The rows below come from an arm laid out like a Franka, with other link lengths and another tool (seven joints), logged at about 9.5 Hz.
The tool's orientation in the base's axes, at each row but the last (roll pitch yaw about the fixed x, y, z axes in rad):
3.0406, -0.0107, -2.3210
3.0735, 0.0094, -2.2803
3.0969, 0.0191, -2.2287
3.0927, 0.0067, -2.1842
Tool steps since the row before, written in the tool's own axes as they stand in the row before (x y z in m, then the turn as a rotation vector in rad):
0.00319, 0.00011, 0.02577, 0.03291, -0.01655, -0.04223
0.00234, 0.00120, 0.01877, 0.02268, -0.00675, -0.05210
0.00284, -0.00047, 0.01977, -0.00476, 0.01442, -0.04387
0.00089, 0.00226, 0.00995, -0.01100, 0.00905, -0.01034
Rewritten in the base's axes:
-0.00434, -0.00069, -0.02559, -0.00698, -0.03789, 0.04070
-0.00329, -0.00003, -0.01867, -0.00729, -0.02427, 0.05130
-0.00183, -0.00170, -0.01982, -0.00746, 0.01070, 0.04455
-0.00272, 0.00091, -0.00983, -0.00069, 0.01385, 0.01084

